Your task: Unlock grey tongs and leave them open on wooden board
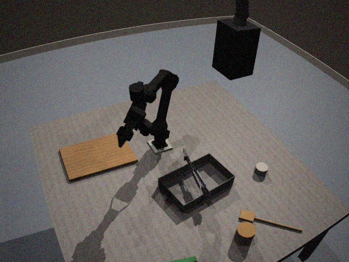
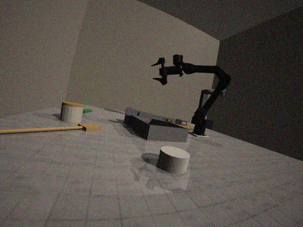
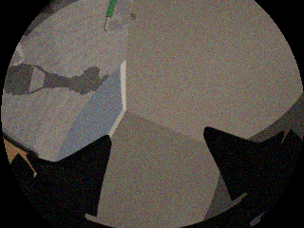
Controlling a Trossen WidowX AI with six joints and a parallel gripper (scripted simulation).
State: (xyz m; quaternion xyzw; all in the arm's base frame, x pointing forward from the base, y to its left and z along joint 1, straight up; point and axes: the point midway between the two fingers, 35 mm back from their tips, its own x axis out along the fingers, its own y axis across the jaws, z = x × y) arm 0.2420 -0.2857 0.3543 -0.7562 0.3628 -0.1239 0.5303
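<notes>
Right now the roasting tin is 33 cm below my gripper tip, 32 cm to the left of it and 6 cm ahead of it. From my gripper tip the other things lie so: wooden board 35 cm below, 33 cm behind, 2 cm to the right; white cylinder 66 cm to the left, 34 cm below, 14 cm ahead; cork-topped jar 41 cm ahead, 33 cm to the left, 32 cm below.
</notes>
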